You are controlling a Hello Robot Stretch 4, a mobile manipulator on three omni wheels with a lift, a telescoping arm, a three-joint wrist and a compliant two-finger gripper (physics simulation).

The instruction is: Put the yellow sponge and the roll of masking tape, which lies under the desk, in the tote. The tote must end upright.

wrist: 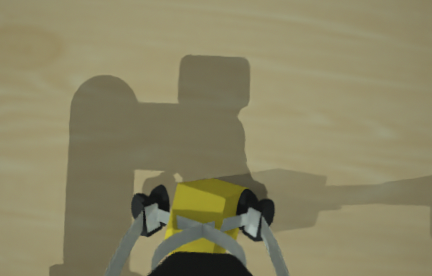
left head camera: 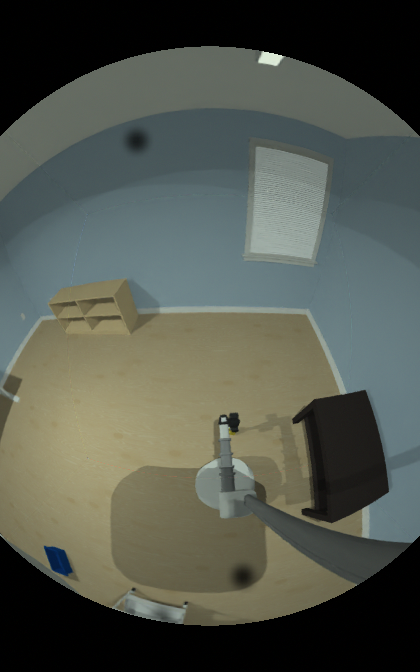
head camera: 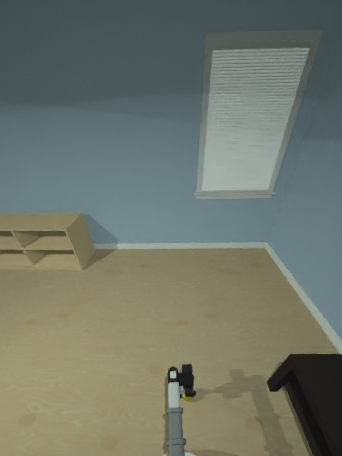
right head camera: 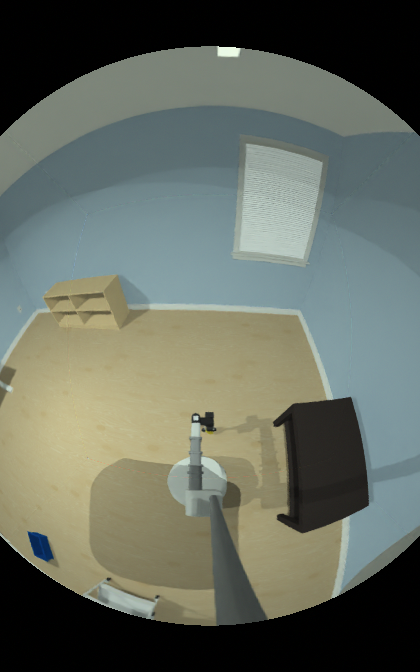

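Places are measured from the robot's base along level axes (x ahead, y up, z right), in millimetres.
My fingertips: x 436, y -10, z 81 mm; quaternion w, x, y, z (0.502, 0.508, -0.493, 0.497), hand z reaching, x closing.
Behind a point stands the place of what it marks.
My gripper point(wrist: 203, 203) {x 436, y -10, z 81 mm} point(head camera: 188, 394) {x 436, y -10, z 81 mm} point(left head camera: 233, 430) point(right head camera: 209, 429) is low over the floor with its fingers drawn in on both sides of the yellow sponge point(wrist: 201, 197) {x 455, y 55, z 81 mm} point(head camera: 187, 398) {x 407, y 43, z 84 mm} point(right head camera: 210, 432). The right pad touches the sponge; at the left pad a thin gap shows near its top edge. The fingers appear shut on it. The blue tote point(left head camera: 58, 560) point(right head camera: 40, 546) stands on the floor at the lower left of both side head views, far from the gripper. The roll of masking tape does not show; the space under the dark desk point(head camera: 322, 387) {x 336, y 422, z 718 mm} point(left head camera: 347, 455) point(right head camera: 330, 460) is mostly hidden by its top.
The desk stands right of my arm point(left head camera: 226, 452) point(right head camera: 195, 455), by the right wall. A wooden shelf unit point(head camera: 80, 240) {x 1774, y 320, z -1057 mm} point(left head camera: 126, 305) point(right head camera: 116, 302) stands at the back left. A white piece of furniture point(left head camera: 155, 609) point(right head camera: 125, 600) is partly in view at the bottom.
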